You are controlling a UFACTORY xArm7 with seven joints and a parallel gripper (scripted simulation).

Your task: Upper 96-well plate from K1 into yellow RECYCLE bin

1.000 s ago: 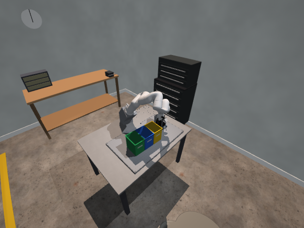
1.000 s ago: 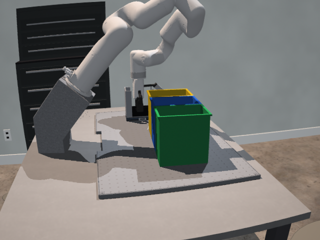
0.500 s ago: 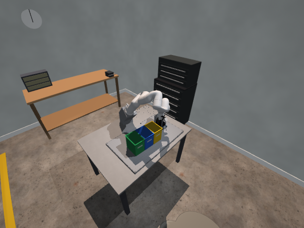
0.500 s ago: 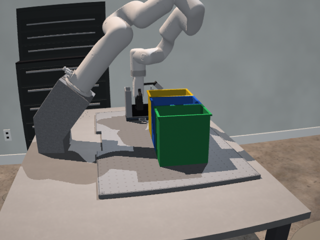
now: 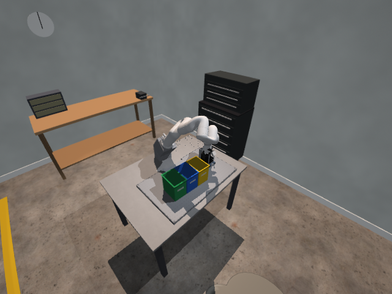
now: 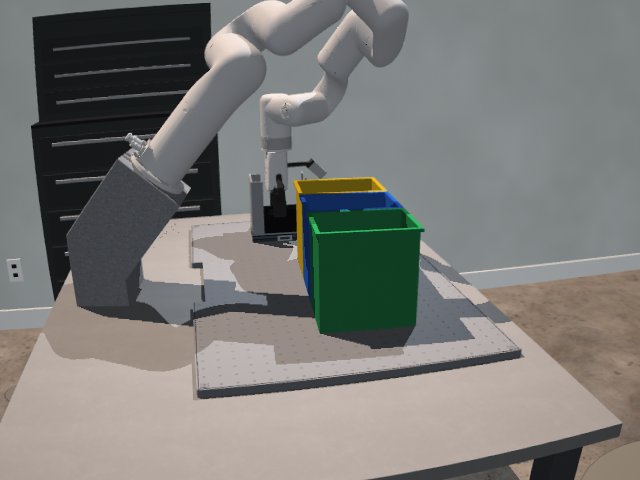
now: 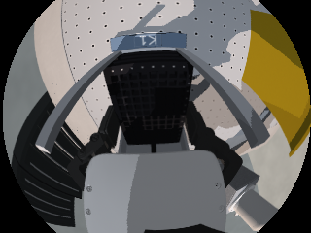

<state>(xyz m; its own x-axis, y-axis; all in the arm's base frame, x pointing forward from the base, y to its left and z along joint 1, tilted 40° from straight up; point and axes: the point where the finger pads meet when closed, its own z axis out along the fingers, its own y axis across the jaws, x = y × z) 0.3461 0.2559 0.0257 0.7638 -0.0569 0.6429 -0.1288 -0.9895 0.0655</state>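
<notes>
The yellow bin lies 26 cm to the right of my hand, 7 cm ahead of it and 2 cm above it. From my hand the other things lie so: green bin 51 cm to the right, 2 cm ahead, 2 cm above; blue bin 39 cm to the right, 4 cm ahead, 2 cm above.
</notes>
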